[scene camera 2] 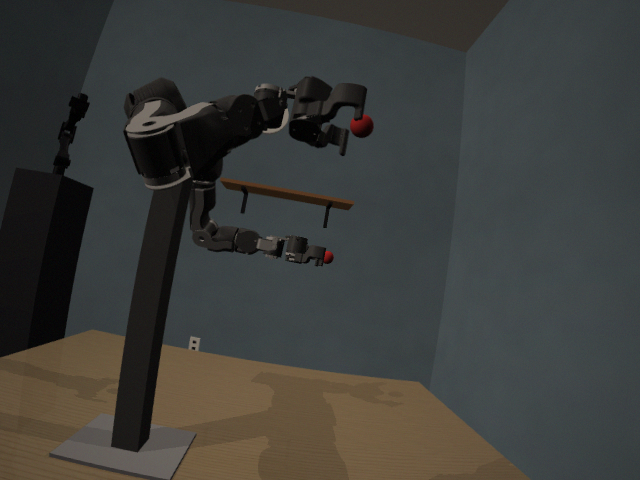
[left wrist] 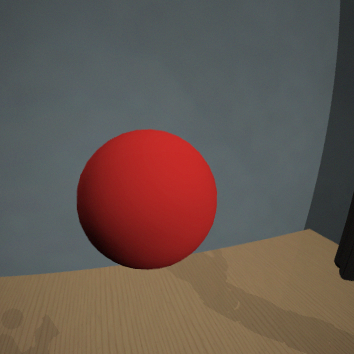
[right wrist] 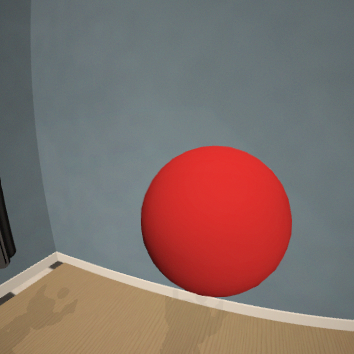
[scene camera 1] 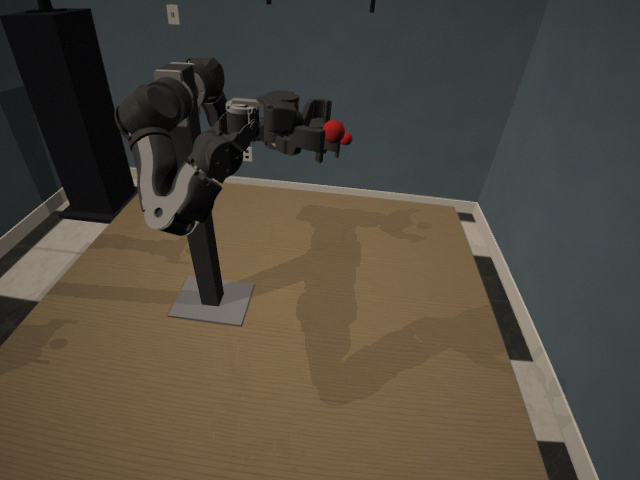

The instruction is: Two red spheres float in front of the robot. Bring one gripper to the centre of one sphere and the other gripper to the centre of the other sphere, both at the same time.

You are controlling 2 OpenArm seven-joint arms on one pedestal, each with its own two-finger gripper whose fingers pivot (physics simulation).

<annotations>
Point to a red sphere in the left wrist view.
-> At 145, 199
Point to my right gripper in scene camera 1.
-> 327, 129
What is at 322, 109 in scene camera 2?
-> My right gripper.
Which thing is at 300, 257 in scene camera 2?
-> My left gripper.
</annotations>
